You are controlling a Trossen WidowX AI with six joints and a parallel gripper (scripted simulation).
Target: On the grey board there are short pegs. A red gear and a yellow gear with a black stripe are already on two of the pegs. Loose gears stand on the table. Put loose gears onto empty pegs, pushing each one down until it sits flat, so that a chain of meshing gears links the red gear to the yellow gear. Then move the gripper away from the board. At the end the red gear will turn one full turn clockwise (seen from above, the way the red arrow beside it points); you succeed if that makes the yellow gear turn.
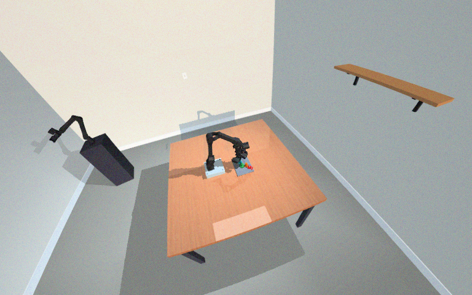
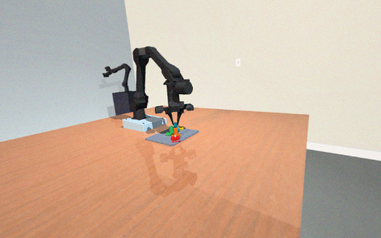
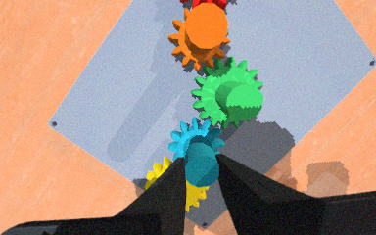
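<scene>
Now: gripper tip 1 cm above the teal gear. From my gripper tip the other things lie so: yellow gear (1 cm behind, 4 cm to the left, 3 cm below); orange gear (4 cm ahead, 7 cm to the right, 2 cm below); green gear (4 cm to the right, 2 cm below).
</scene>
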